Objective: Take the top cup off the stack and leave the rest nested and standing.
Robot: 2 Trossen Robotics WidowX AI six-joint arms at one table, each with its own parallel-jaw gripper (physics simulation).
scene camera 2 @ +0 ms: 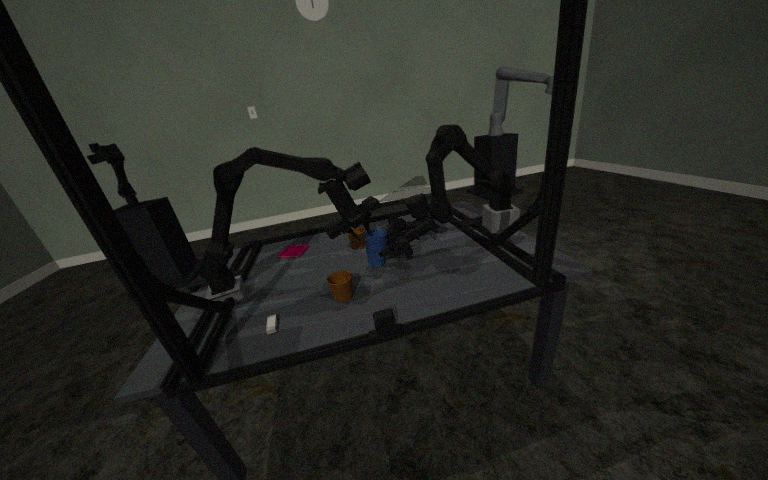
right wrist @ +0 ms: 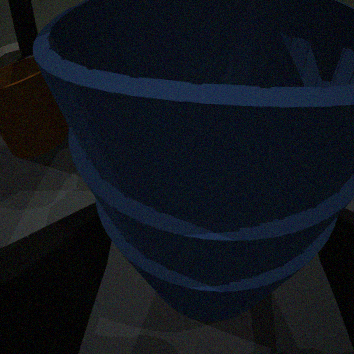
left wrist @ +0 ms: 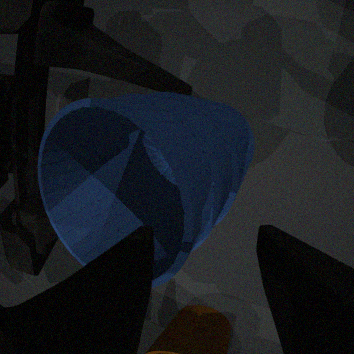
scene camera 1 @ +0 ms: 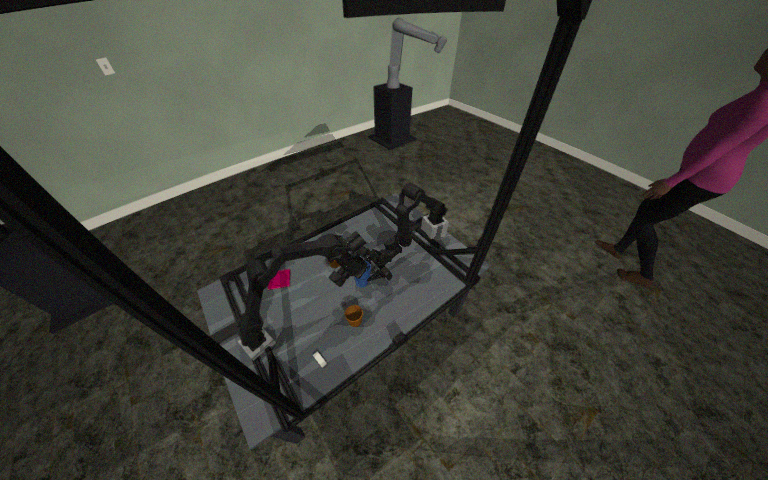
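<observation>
A stack of three nested blue cups stands near the middle of the grey table. My right gripper comes in low from the right and is shut on the stack's side. My left gripper hangs just above the stack's rim with its fingers apart. One finger is over the top cup's mouth and the other is outside it. It grips nothing.
One orange cup stands nearer the front. Another orange cup stands just behind the stack. A pink flat piece lies at the left. A white block lies near the front edge.
</observation>
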